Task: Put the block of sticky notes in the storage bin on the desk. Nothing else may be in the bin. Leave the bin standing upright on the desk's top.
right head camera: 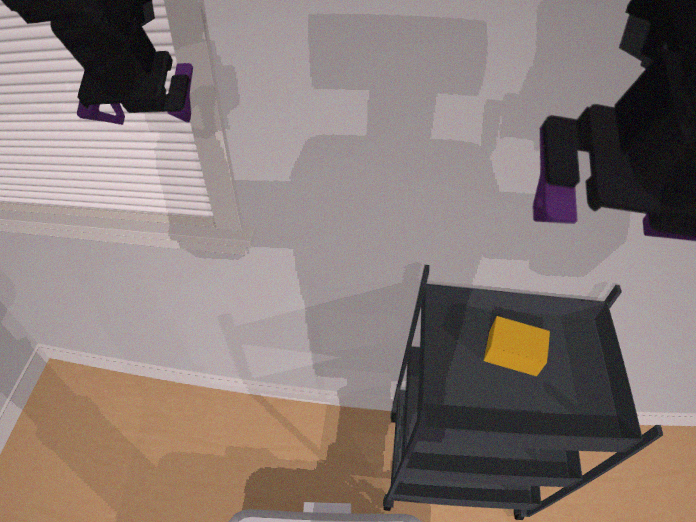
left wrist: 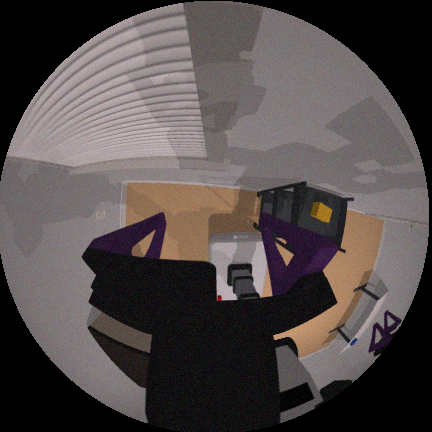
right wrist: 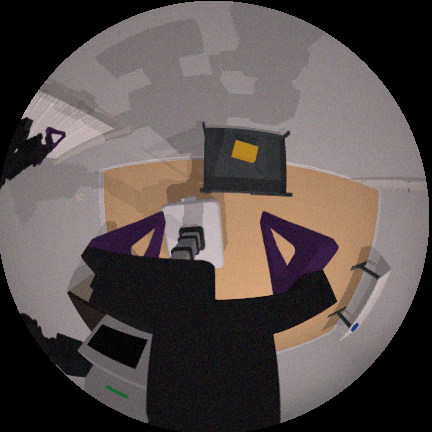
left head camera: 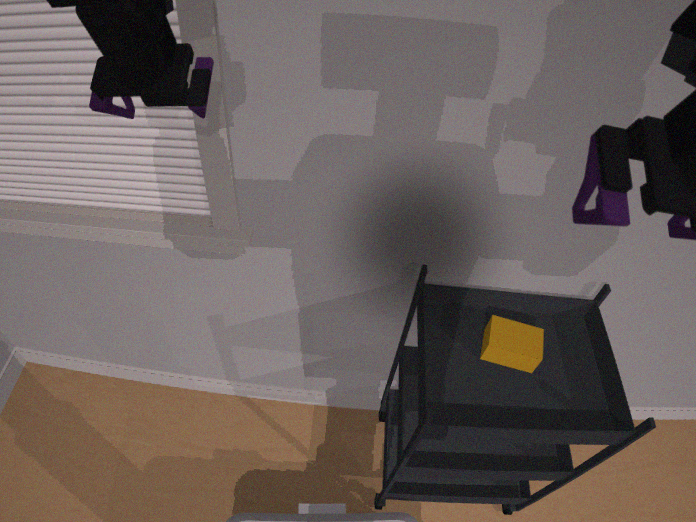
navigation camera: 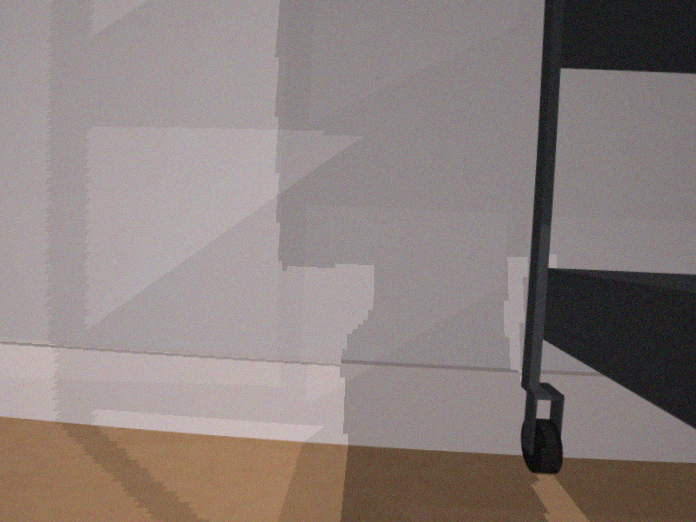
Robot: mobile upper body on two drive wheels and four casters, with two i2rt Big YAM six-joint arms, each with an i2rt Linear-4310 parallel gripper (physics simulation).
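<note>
A yellow block, which looks like the sticky notes, lies on the top shelf of a dark cart. My left gripper is open and empty, high up in front of the window blinds and far to the left of the block. My right gripper is open and empty, above and to the right of the cart. I cannot make out the storage bin in these views.
In the navigation camera a cart post with its wheel stands at the right. A wall is close behind the cart. A white piece of furniture with dark supports and a small blue thing is at the right. A brown cabinet is at the lower left.
</note>
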